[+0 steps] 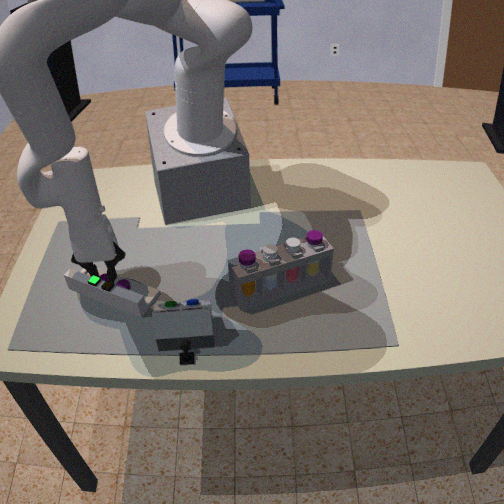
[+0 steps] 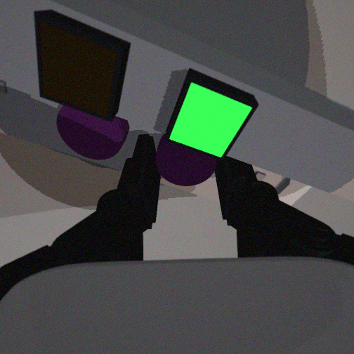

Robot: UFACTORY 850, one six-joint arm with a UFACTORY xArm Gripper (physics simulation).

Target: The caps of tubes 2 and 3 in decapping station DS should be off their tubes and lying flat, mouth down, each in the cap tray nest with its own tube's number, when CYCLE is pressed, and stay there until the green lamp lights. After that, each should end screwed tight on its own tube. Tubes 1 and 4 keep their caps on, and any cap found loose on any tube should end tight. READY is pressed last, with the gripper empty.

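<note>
My gripper is shut on a purple cap behind the lit green lamp. A second purple cap sits beside it, near the unlit amber lamp. Both caps are at the grey lamp housing; the nest numbers cannot be read. In the grey tube block, the two end tubes wear purple caps. The two middle tubes show pale tops without purple caps.
A grey button box with a green button and a blue button stands at the right end of the lamp housing. A small black object is in front of it. The robot's base block stands behind the grey mat.
</note>
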